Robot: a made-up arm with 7 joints.
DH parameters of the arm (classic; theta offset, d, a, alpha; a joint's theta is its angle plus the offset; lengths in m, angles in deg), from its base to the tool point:
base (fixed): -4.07 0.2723 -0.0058 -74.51
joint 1: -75.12 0.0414 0.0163 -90
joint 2: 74 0.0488 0.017 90
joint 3: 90 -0.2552 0.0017 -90
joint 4: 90 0.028 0.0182 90
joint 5: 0 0.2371 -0.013 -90
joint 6: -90 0.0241 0.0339 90
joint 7: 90 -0.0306 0.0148 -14.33
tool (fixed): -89.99 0.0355 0 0
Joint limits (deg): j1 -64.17..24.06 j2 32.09..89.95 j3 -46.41..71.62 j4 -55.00..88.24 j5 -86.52..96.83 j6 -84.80..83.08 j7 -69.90..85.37
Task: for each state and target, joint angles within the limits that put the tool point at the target. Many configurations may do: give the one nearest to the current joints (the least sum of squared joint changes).
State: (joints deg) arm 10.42 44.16 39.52 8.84 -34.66 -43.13 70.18
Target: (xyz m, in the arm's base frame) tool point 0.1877 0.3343 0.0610
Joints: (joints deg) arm 0.51 35.25 24.71 13.51 -34.89 -41.61 70.68
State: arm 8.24 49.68 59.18 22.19 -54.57 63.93 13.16
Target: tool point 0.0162 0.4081 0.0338
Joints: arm 8.99 32.11 56.26 21.99 -55.17 65.35 13.70
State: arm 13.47 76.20 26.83 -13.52 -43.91 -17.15 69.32
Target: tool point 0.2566 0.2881 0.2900
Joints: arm 11.75 78.28 27.42 -13.68 -43.91 -17.11 69.30
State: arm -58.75 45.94 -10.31 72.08 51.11 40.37 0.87
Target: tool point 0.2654 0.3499 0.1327
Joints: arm -17.38 40.84 27.91 24.54 53.42 48.52 5.24
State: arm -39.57 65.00 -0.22 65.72 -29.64 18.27 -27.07
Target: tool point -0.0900 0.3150 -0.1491
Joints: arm 16.52 32.09 -24.33 61.36 -33.72 23.23 -25.49
